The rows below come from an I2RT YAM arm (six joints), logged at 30 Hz.
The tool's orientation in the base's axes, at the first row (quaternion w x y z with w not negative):
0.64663 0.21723 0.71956 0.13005
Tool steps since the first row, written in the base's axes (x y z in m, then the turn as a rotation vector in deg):
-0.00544 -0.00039 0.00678 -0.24 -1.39 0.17
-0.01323 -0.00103 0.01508 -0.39 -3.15 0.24
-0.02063 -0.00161 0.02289 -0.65 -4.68 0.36
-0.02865 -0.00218 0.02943 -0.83 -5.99 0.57
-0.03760 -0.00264 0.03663 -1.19 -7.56 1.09
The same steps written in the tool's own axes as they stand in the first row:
-0.00574 0.00205 -0.00621 -0.80 -1.17 -0.13
-0.01276 0.00425 -0.01492 -1.70 -2.69 -0.12
-0.01935 0.00633 -0.02319 -2.52 -4.01 -0.25
-0.02479 0.00774 -0.03190 -3.32 -5.08 -0.33
-0.03068 0.00941 -0.04163 -4.51 -6.25 -0.61

